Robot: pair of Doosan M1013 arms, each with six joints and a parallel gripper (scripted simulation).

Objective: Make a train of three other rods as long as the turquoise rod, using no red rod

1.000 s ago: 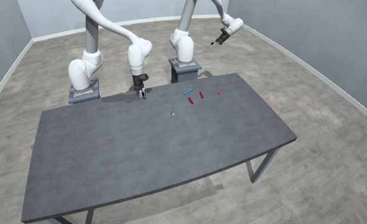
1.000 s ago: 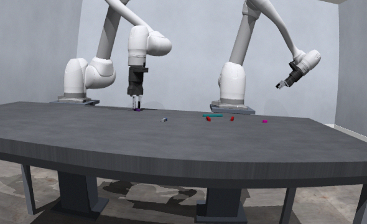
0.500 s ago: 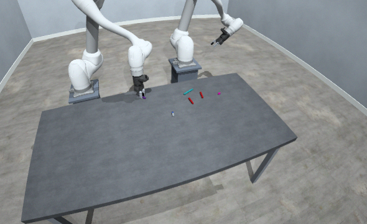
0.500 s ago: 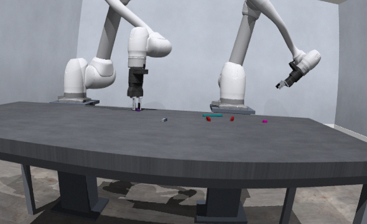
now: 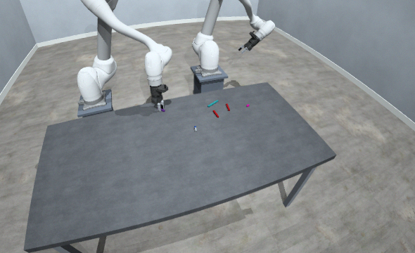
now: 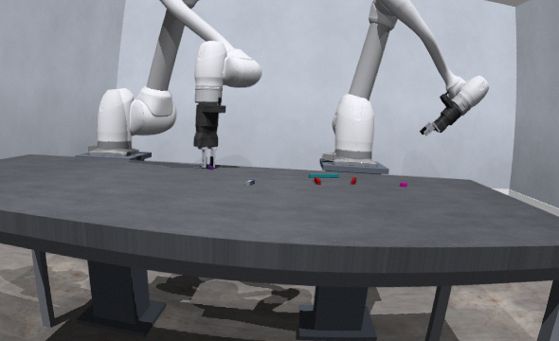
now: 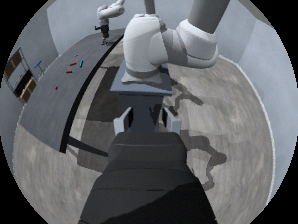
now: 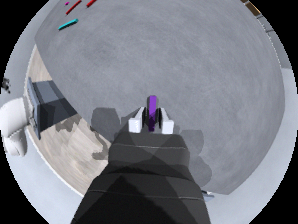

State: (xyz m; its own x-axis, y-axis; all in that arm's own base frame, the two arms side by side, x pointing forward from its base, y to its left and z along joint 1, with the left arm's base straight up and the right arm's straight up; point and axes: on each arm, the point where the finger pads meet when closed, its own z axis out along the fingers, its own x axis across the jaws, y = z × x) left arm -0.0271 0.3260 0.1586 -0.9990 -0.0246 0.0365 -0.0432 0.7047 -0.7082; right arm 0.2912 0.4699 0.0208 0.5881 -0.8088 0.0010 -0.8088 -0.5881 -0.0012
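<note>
My right gripper is now 20 mm above the purple rod. From my right hand the other things lie so: blue rod: 260 mm ahead, 130 mm to the left, 20 mm below; then grey rod: 280 mm ahead, 130 mm to the left, 20 mm below; then turquoise rod: 360 mm to the left, 100 mm ahead, 20 mm below.
</note>
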